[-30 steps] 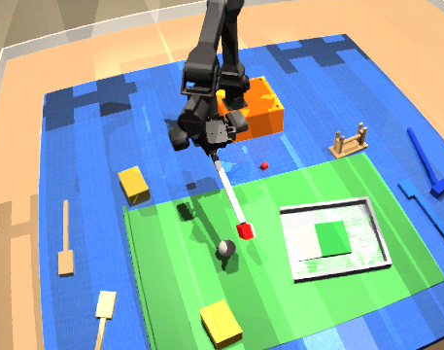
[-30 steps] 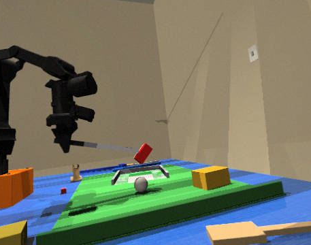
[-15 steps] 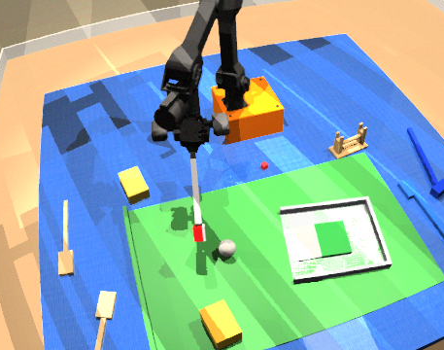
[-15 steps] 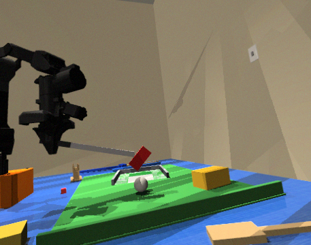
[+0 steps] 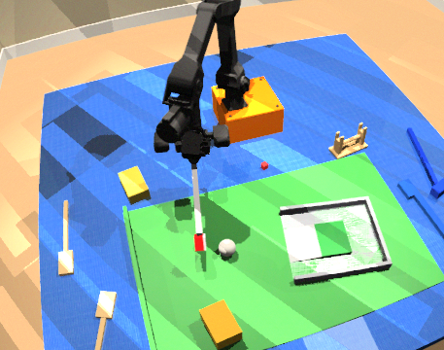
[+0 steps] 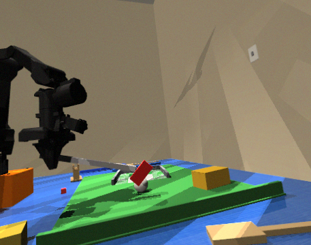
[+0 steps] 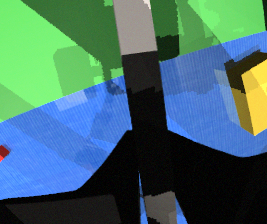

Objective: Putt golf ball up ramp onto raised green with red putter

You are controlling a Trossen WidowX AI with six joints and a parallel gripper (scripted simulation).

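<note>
My gripper tip is now 12 cm short of the red putter and 3 cm to the left of it. Also, from my gripper tip: wooden rack: 3 cm ahead, 47 cm to the left, 7 cm below; small red cube: 20 cm to the left, 10 cm below; white golf ball: 23 cm ahead, 8 cm below.
</note>
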